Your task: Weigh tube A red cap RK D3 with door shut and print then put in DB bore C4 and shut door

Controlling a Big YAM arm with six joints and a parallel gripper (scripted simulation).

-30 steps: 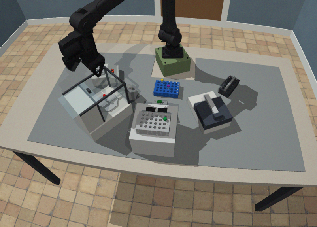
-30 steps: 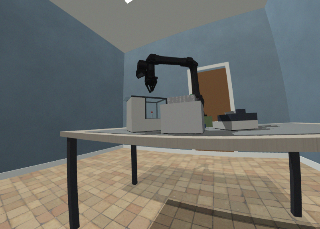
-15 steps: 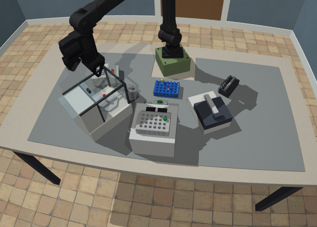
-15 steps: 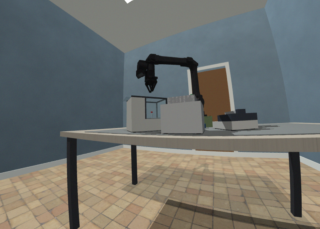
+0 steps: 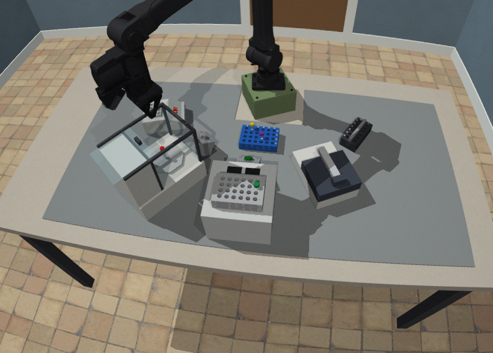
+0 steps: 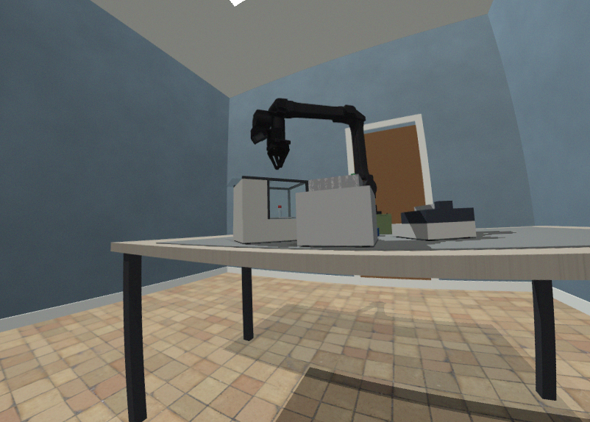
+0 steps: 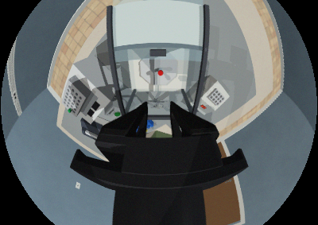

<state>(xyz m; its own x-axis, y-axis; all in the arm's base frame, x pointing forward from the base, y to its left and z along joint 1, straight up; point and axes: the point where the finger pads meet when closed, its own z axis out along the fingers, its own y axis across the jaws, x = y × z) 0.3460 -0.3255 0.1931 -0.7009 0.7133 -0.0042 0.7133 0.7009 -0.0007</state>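
The balance door lies 60 mm ahead of my hand, 60 mm to the right of it and 70 mm below it. Round my hand: blue tube rack RK (140 mm behind, 290 mm to the left, 260 mm below); grey well block (170 mm ahead, 240 mm to the left, 130 mm below); spectrophotometer SP (20 mm ahead, 490 mm to the left, 210 mm below).
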